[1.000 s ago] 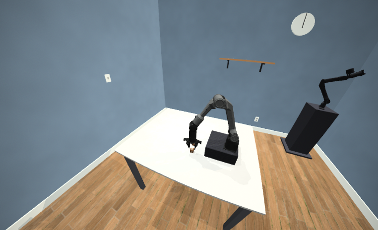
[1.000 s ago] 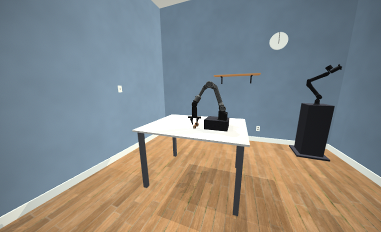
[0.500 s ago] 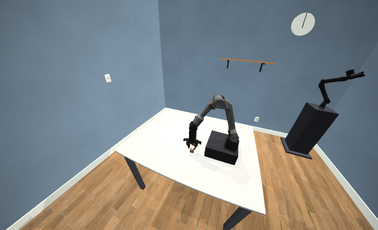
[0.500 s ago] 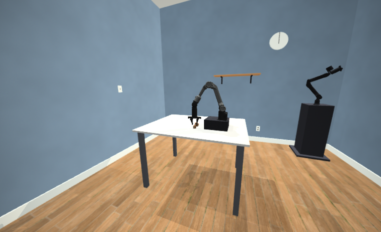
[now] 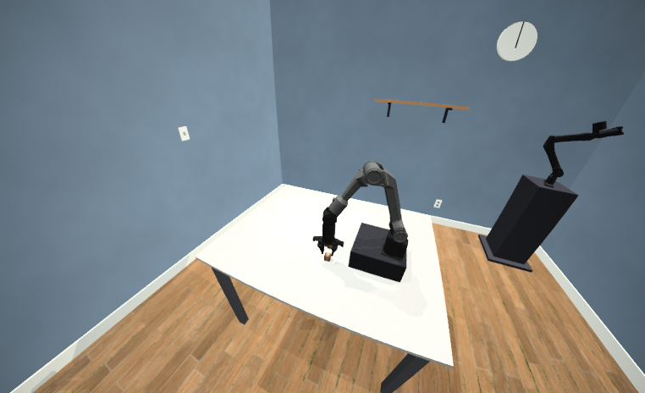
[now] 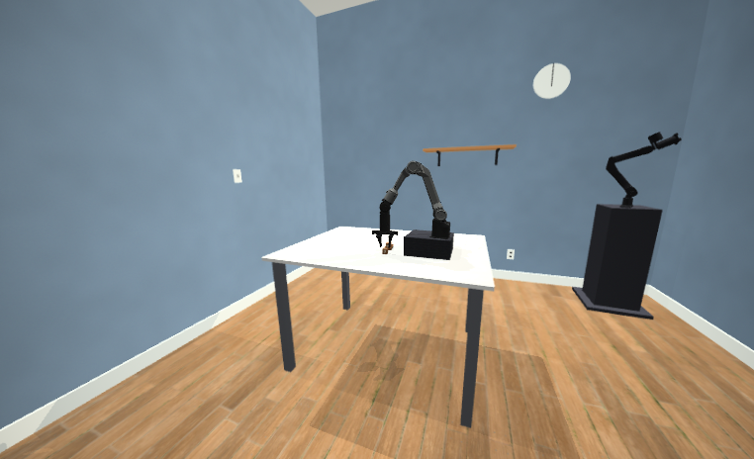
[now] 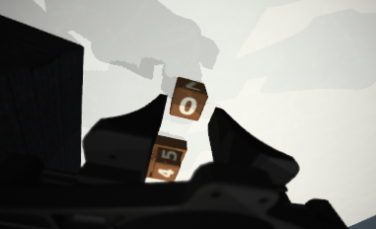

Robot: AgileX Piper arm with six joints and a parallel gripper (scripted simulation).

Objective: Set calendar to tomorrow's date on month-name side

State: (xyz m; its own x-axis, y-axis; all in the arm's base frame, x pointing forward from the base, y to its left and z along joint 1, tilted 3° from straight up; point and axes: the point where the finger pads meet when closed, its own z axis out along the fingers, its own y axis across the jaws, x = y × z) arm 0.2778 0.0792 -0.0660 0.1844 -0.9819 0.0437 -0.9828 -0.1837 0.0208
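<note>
Now: the brown wooden cube 30 mm below my hand.
</note>
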